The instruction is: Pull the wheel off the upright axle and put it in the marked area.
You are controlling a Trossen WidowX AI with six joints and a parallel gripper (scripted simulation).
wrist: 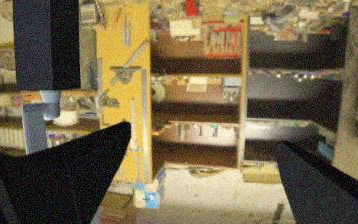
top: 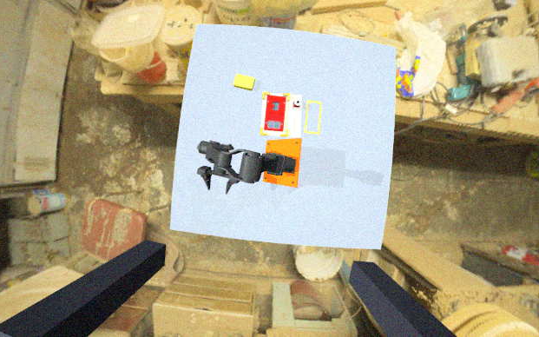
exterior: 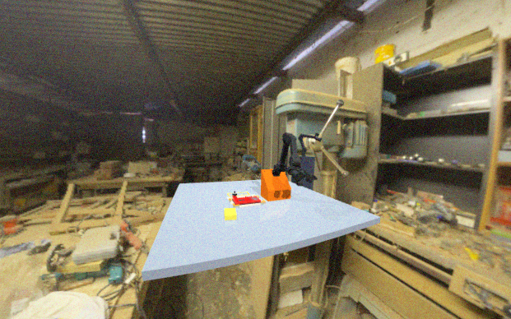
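My gripper tip is now 52 cm short of the wheel, 32 cm to the left of it and 18 cm above it. Round my gripper tip: yellow block (61 cm ahead, 21 cm below).
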